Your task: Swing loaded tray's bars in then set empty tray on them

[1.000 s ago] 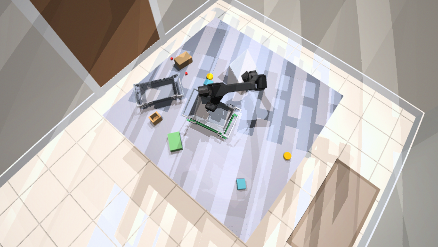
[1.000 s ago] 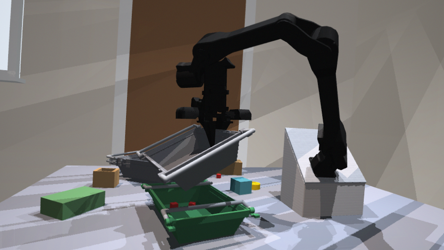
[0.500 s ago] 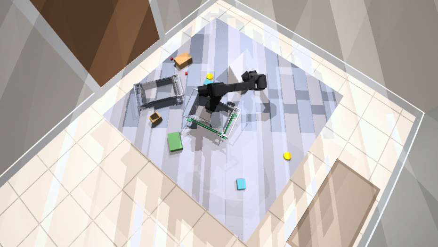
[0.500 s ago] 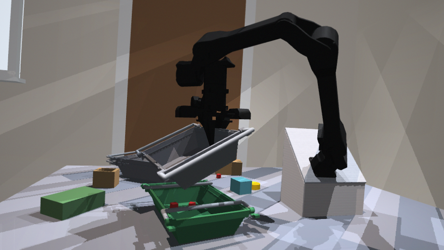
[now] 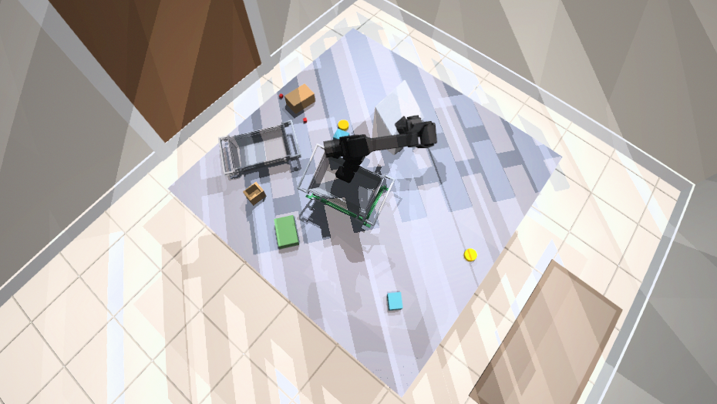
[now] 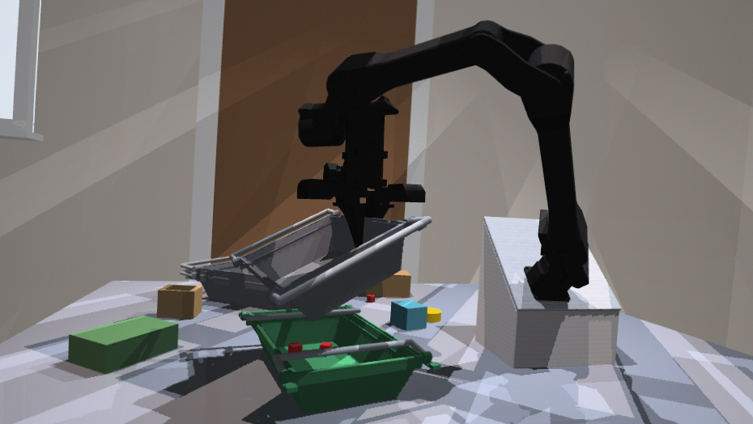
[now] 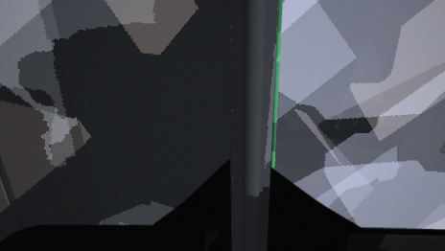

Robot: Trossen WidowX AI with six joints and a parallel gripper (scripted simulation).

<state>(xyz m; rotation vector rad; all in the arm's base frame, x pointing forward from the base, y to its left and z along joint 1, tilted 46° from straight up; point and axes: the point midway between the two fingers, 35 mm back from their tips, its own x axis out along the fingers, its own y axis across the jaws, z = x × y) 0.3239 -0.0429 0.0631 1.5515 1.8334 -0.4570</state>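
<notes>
The grey tray lies 80 mm ahead of my gripper tip and 20 mm to the left of it. The rest, counted from my gripper tip: green block 340 mm ahead, 160 mm below, 60 mm to the right; then box 320 mm ahead, 280 mm to the right, 160 mm below; then red block 170 mm below, 90 mm ahead, 40 mm to the right.
</notes>
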